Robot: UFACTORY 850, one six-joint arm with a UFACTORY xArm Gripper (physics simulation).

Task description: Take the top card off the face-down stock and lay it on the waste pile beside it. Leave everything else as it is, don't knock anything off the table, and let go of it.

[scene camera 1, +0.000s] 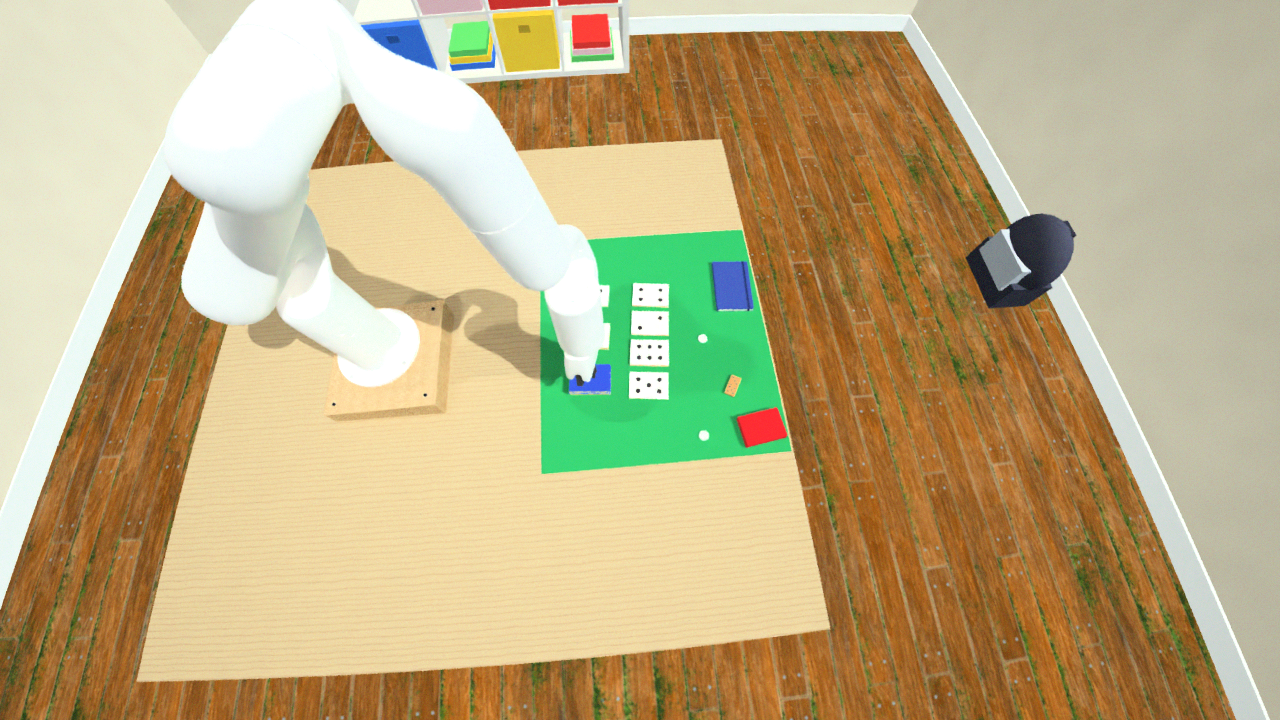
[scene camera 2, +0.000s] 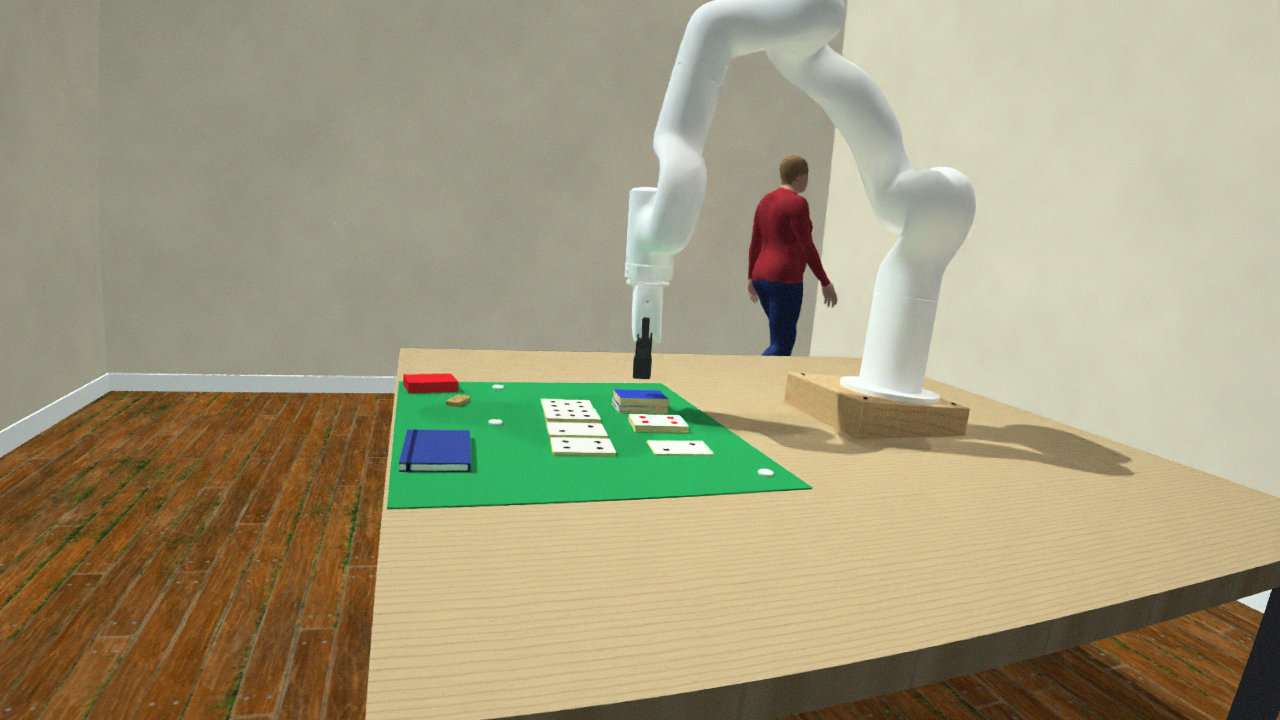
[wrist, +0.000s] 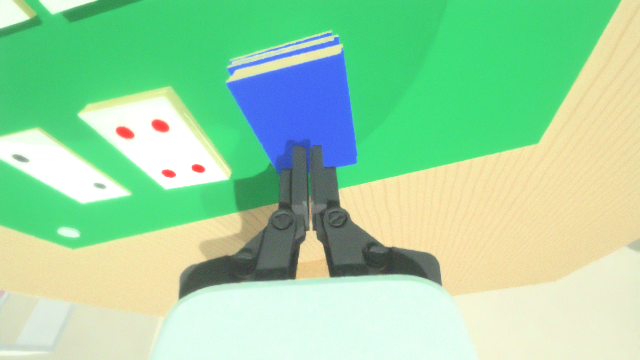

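Note:
The face-down stock (scene camera 1: 602, 379) (scene camera 2: 639, 401) (wrist: 310, 110) is a blue-backed stack near the green mat's inner edge. Its layers are slightly uneven at the far end in the wrist view. My gripper (scene camera 1: 584, 380) (scene camera 2: 641, 376) (wrist: 308, 162) is shut and empty. Its black fingertips point down over the near end of the stock, with a small gap above it in scene camera 2. The waste pile (scene camera 2: 658, 422) (wrist: 155, 142) is a low face-up stack with four red dots, lying beside the stock and apart from it. In scene camera 1 the arm mostly hides it.
A two-dot card (scene camera 2: 680, 446) (wrist: 65, 170) lies beyond the waste pile. Several face-up cards (scene camera 1: 648, 352) (scene camera 2: 570, 410) form a row across the green mat (scene camera 1: 572, 447) (scene camera 2: 501, 488). A blue notebook (scene camera 1: 731, 286) (scene camera 2: 435, 449), a red box (scene camera 1: 761, 427) (scene camera 2: 430, 383) and white discs lie farther out.

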